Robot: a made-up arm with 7 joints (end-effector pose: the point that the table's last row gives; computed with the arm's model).
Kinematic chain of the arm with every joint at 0, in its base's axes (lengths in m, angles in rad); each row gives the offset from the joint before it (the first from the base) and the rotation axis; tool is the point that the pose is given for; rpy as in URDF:
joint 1: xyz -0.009 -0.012 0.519 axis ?
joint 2: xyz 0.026 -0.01 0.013 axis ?
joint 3: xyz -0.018 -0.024 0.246 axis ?
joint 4: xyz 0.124 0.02 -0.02 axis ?
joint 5: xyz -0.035 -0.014 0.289 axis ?
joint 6: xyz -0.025 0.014 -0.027 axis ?
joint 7: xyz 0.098 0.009 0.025 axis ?
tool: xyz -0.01 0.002 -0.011 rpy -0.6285 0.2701 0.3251
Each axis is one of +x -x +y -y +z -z.
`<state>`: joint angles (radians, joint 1 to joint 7).
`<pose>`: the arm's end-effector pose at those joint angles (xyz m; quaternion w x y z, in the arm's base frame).
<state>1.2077 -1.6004 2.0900 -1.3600 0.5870 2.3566 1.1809</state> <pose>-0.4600 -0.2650 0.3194 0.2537 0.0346 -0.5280 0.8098</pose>
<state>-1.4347 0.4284 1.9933 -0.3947 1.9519 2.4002 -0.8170</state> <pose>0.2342 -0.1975 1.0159 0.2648 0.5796 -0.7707 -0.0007</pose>
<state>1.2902 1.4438 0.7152 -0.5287 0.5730 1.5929 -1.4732</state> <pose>0.0479 0.6116 0.4410 0.1212 0.4845 -0.2232 0.8371</pose>
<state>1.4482 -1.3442 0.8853 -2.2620 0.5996 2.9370 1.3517</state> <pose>-0.2926 -0.0588 0.8464 0.7093 0.4867 -0.2184 0.4608</pose>
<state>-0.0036 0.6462 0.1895 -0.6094 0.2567 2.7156 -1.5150</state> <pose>0.4643 -0.0277 0.8833 0.3730 -0.6062 -0.6206 0.3290</pose>
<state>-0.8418 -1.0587 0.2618 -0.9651 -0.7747 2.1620 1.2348</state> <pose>-0.0615 0.2685 1.0294 0.2111 -0.3177 -0.6956 -0.6088</pose>
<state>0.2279 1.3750 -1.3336 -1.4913 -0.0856 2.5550 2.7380</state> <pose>0.5244 -0.3331 0.4919 0.1934 -0.2565 -0.2364 -0.9170</pose>
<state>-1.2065 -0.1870 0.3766 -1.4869 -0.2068 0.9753 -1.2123</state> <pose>0.2698 -0.3115 0.8756 0.8773 -0.2162 0.1961 0.3810</pose>
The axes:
joint 1: +z
joint 2: +y
joint 3: +z
joint 4: -y
joint 5: +z
joint 6: -y
joint 7: -z

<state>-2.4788 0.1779 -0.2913 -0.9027 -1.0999 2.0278 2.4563</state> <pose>-0.4096 -0.2612 0.9423 0.6888 0.3724 0.0929 0.6150</pose>
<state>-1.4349 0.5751 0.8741 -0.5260 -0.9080 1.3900 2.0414</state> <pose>0.2624 -0.4208 0.9238 0.1888 -0.0224 0.0816 -0.9784</pose>
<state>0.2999 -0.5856 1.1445 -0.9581 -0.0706 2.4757 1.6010</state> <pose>-0.2872 0.1694 1.0034 0.7987 0.4163 -0.3778 0.2148</pose>
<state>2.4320 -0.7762 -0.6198 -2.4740 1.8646 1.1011 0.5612</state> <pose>-0.0260 0.3461 0.7369 0.0838 0.1774 0.7212 0.6644</pose>
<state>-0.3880 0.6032 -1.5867 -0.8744 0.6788 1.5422 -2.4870</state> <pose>0.1164 -0.4877 0.9740 0.6238 -0.4954 0.0949 0.5971</pose>
